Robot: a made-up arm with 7 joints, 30 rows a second.
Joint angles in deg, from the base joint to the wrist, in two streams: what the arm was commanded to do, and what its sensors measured. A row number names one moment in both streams.
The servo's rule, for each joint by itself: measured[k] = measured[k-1] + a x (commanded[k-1-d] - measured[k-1]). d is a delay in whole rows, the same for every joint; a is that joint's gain. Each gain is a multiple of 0.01, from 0.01 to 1. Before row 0 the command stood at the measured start. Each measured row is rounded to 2 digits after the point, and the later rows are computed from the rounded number. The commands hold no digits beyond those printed.
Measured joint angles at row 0: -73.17 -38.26 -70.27 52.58 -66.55 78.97 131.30
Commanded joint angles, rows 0 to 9: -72.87 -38.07 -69.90 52.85 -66.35 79.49 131.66; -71.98 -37.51 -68.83 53.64 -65.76 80.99 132.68; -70.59 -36.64 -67.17 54.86 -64.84 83.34 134.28; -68.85 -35.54 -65.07 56.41 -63.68 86.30 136.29; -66.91 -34.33 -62.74 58.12 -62.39 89.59 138.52; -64.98 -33.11 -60.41 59.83 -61.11 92.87 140.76; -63.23 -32.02 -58.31 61.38 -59.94 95.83 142.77; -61.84 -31.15 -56.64 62.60 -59.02 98.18 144.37; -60.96 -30.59 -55.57 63.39 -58.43 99.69 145.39; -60.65 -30.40 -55.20 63.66 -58.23 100.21 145.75
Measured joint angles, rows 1 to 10: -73.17 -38.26 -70.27 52.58 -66.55 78.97 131.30; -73.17 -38.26 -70.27 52.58 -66.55 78.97 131.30; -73.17 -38.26 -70.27 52.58 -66.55 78.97 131.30; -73.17 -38.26 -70.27 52.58 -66.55 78.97 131.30; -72.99 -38.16 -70.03 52.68 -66.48 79.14 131.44; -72.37 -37.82 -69.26 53.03 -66.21 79.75 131.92; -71.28 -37.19 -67.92 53.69 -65.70 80.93 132.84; -69.80 -36.32 -66.10 54.67 -64.95 82.70 134.19; -68.04 -35.27 -63.95 55.91 -64.00 84.97 135.88; -66.17 -34.13 -61.68 57.32 -62.93 87.58 137.78
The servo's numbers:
d 4
a 0.61 0.53 0.64 0.36 0.37 0.33 0.39

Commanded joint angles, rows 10 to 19: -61.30 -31.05 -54.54 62.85 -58.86 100.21 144.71; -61.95 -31.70 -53.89 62.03 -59.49 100.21 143.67; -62.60 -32.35 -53.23 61.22 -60.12 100.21 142.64; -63.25 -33.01 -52.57 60.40 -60.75 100.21 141.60; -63.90 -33.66 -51.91 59.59 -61.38 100.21 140.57; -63.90 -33.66 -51.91 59.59 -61.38 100.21 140.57; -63.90 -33.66 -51.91 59.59 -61.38 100.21 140.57; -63.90 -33.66 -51.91 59.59 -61.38 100.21 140.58; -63.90 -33.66 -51.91 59.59 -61.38 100.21 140.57; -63.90 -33.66 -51.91 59.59 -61.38 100.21 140.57
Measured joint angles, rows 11 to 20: -64.38 -33.01 -59.52 58.78 -61.82 90.30 139.73; -62.83 -32.02 -57.68 60.16 -60.78 92.90 141.54; -61.69 -31.26 -56.33 61.32 -59.91 95.14 143.04; -61.06 -30.80 -55.61 62.16 -59.29 96.81 144.10; -61.21 -30.93 -54.93 62.41 -59.13 97.93 144.34; -61.66 -31.34 -54.26 62.27 -59.26 98.68 144.08; -62.23 -31.88 -53.60 61.89 -59.58 99.18 143.52; -62.85 -32.48 -52.94 61.35 -60.01 99.52 142.77; -63.49 -33.11 -52.28 60.72 -60.52 99.75 141.91; -63.74 -33.40 -52.04 60.31 -60.84 99.90 141.39
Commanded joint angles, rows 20 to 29: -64.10 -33.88 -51.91 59.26 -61.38 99.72 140.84; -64.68 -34.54 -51.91 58.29 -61.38 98.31 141.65; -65.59 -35.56 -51.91 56.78 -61.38 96.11 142.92; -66.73 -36.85 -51.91 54.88 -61.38 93.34 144.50; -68.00 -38.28 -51.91 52.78 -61.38 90.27 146.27; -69.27 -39.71 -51.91 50.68 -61.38 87.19 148.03; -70.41 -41.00 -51.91 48.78 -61.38 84.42 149.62; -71.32 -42.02 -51.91 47.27 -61.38 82.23 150.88; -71.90 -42.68 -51.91 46.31 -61.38 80.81 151.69; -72.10 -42.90 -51.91 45.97 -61.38 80.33 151.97
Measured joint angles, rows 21 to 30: -63.84 -33.54 -51.96 60.05 -61.04 100.00 141.07; -63.88 -33.60 -51.93 59.88 -61.17 100.07 140.88; -63.89 -33.63 -51.92 59.78 -61.25 100.12 140.76; -63.90 -33.65 -51.91 59.71 -61.30 100.15 140.69; -64.02 -33.77 -51.91 59.55 -61.33 100.01 140.75; -64.42 -34.18 -51.91 59.10 -61.35 99.45 141.10; -65.13 -34.91 -51.91 58.26 -61.36 98.35 141.81; -66.11 -35.94 -51.91 57.04 -61.37 96.70 142.86; -67.26 -37.18 -51.91 55.51 -61.37 94.58 144.19; -68.49 -38.52 -51.91 53.77 -61.37 92.14 145.69
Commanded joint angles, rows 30 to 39: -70.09 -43.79 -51.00 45.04 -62.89 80.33 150.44; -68.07 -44.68 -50.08 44.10 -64.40 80.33 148.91; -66.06 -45.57 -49.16 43.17 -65.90 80.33 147.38; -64.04 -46.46 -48.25 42.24 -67.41 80.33 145.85; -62.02 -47.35 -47.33 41.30 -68.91 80.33 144.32; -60.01 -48.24 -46.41 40.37 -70.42 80.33 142.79; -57.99 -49.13 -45.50 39.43 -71.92 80.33 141.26; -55.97 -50.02 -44.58 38.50 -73.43 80.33 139.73; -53.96 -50.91 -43.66 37.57 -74.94 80.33 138.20; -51.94 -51.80 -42.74 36.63 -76.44 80.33 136.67
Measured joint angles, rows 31 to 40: -69.66 -39.83 -51.91 51.97 -61.37 89.59 147.22; -70.67 -40.99 -51.91 50.28 -61.37 87.16 148.65; -71.42 -41.89 -51.91 48.85 -61.37 85.06 149.84; -71.83 -42.43 -51.91 47.81 -61.37 83.50 150.67; -70.77 -43.15 -51.33 46.81 -61.93 82.45 150.58; -69.12 -43.96 -50.53 45.83 -62.84 81.75 149.93; -67.25 -44.81 -49.65 44.87 -63.97 81.28 148.94; -65.29 -45.68 -48.75 43.92 -65.24 80.97 147.73; -63.30 -46.57 -47.84 42.98 -66.60 80.76 146.40; -61.29 -47.46 -46.92 42.04 -68.01 80.62 144.99
